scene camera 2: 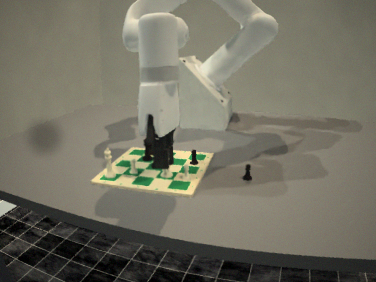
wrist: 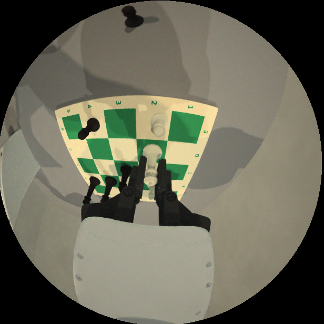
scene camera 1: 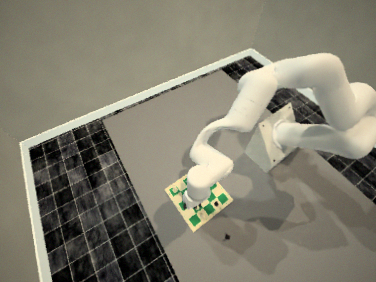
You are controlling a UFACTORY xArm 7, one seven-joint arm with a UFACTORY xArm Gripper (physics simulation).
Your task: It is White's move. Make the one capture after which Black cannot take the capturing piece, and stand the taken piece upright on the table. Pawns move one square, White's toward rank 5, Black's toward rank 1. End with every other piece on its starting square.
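Frame: origin at the arm's base, x ahead, y left, z up, level; metres.
Seen in the pictures: gripper, fingertip midpoint: [scene camera 2: 164,166] [scene camera 1: 195,205]; arm's base at its link origin: [scene camera 2: 207,77] [scene camera 1: 281,133].
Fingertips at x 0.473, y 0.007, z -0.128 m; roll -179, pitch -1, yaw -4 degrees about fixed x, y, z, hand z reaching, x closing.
Note:
Offsets run from my fingertips to a thing's top centre.
My gripper [scene camera 2: 161,162] [wrist: 151,165] points down over the chessboard [scene camera 1: 194,228] [scene camera 2: 100,181] [wrist: 212,111]. It is shut on a tall white piece {dx +0.000, dy +0.005, dz +0.032 m} [scene camera 2: 166,173] [wrist: 152,151], whose base is at D2; its exact type is unclear. A white pawn {dx +0.004, dy +0.049, dz +0.011 m} [scene camera 2: 186,172] [wrist: 159,124] stands at E2. A black pawn {dx -0.078, dy +0.043, dz +0.011 m} [scene camera 1: 216,204] [scene camera 2: 194,157] [wrist: 92,125] stands at E4. A black piece [wrist: 126,170] is at C3, beside a finger. Two taller black pieces [wrist: 109,181] [wrist: 93,181] stand at columns 4 and 5. Another black pawn {dx -0.033, dy +0.169, dz +0.005 m} [scene camera 1: 227,237] [scene camera 2: 247,172] [wrist: 132,19] stands upright on the table off the board.
A tall white piece {dx +0.034, dy -0.112, dz +0.043 m} [scene camera 2: 109,165] stands at the board's corner, with a small white pawn {dx +0.003, dy -0.070, dz +0.011 m} [scene camera 2: 133,166] near it. The arm's base [scene camera 1: 262,142] [scene camera 2: 202,110] is behind the board. In scene camera 1, the arm covers part of the board.

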